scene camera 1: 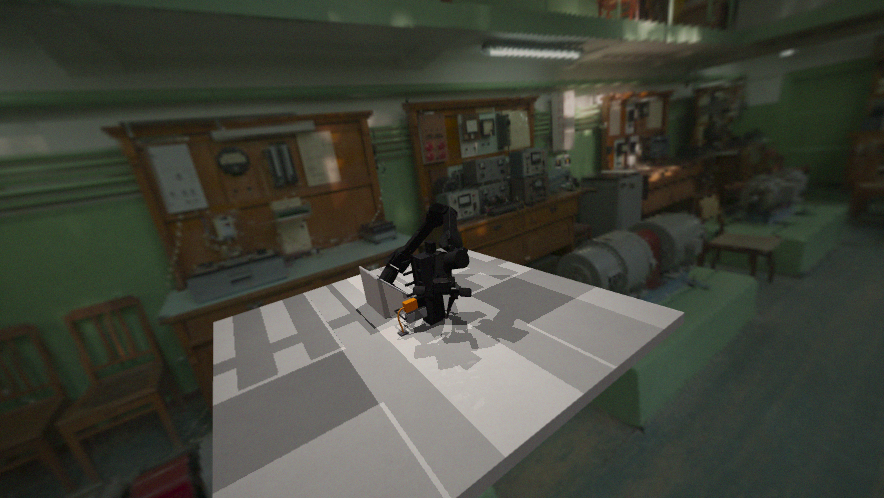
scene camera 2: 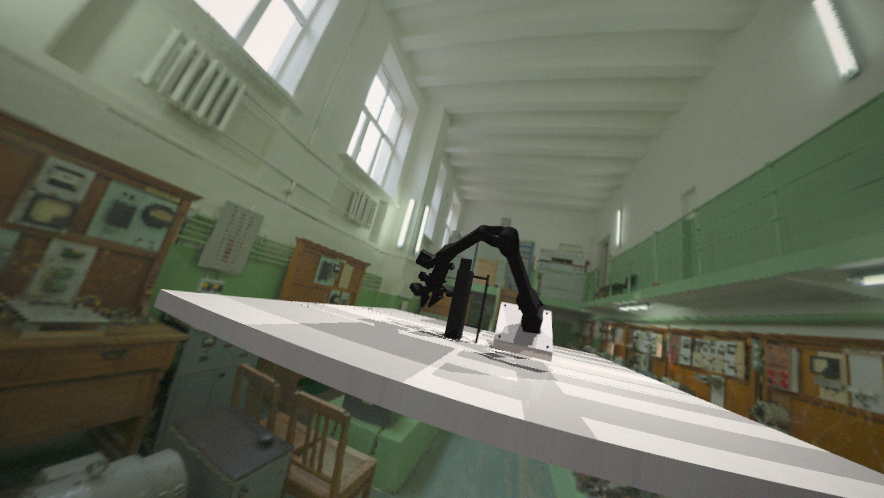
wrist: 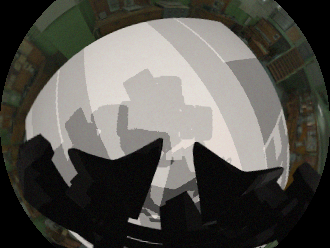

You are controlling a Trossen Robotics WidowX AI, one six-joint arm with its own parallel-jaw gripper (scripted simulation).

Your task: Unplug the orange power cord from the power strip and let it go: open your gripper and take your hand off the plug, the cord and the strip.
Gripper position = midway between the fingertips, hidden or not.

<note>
In view: the gripper (scene camera 1: pixel 441 318).
The gripper is seen too in scene camera 2 (scene camera 2: pixel 425 307) and in the wrist view (wrist: pixel 178 144).
</note>
